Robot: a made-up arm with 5 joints.
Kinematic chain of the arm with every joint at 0, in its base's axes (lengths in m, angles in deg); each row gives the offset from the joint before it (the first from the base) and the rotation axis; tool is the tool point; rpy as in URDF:
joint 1: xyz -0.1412 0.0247 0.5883 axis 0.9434 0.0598 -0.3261
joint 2: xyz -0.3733 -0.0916 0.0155 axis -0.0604 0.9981 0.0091
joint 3: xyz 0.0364 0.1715 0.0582 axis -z
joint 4: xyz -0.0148 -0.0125 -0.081 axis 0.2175 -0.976 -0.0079
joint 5: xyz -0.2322 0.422 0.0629 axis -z
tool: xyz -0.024 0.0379 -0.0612 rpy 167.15 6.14 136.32
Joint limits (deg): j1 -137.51..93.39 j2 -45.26..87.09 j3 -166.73..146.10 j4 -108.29..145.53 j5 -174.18..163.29
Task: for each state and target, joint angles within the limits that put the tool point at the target. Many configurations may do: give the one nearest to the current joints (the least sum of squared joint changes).
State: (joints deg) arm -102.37 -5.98 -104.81 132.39 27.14
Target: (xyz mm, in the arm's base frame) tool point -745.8 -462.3 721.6
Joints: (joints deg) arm -72.47 -17.46 -107.45 132.56 33.54
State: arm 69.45 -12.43 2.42 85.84 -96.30
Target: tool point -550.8 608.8 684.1
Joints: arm 32.43 -13.33 -11.80 81.14 -89.64
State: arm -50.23 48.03 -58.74 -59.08 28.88
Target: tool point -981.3 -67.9 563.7
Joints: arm -81.02 11.26 -48.99 -55.58 36.06
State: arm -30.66 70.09 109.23 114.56 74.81
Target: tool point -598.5 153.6 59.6
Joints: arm -7.20 83.82 81.47 107.35 66.20
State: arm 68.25 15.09 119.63 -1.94 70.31
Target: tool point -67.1 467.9 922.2
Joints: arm 83.96 54.51 77.80 6.02 62.52
